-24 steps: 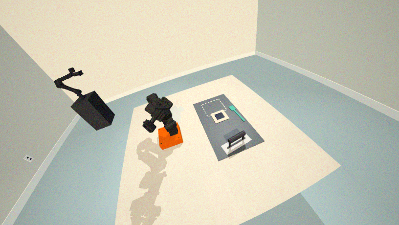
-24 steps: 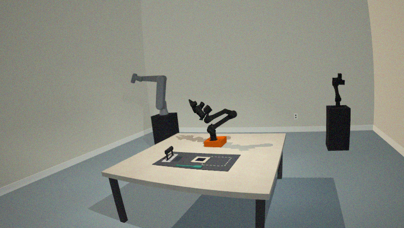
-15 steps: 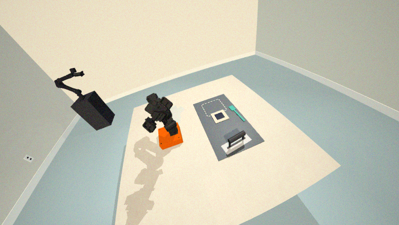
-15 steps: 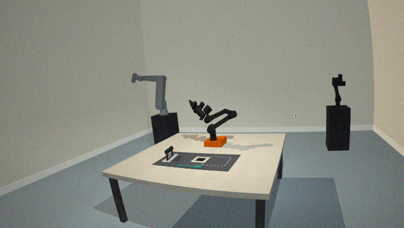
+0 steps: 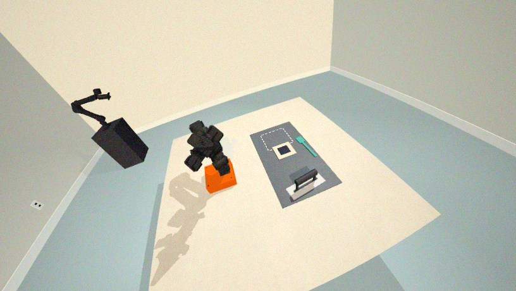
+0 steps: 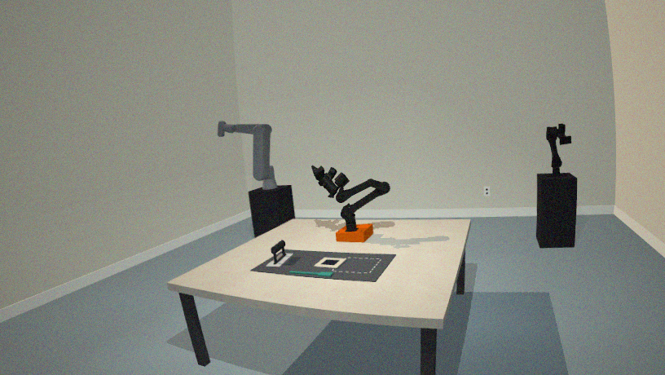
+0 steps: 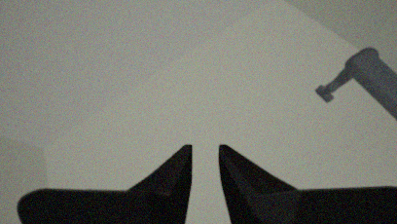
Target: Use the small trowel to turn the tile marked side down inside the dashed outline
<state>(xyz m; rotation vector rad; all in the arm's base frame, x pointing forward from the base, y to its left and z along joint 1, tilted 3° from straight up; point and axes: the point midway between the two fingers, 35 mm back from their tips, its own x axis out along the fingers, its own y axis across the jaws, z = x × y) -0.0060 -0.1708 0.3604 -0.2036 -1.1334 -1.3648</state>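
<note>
The small trowel is 380 mm ahead of my gripper tip, 40 mm to the right of it and 390 mm below it. Also, from my gripper tip: teal bar: 550 mm ahead, 230 mm to the left, 430 mm below; then grey mat: 410 mm ahead, 210 mm to the left, 450 mm below; then tile: 410 mm ahead, 240 mm to the left, 430 mm below.
</note>
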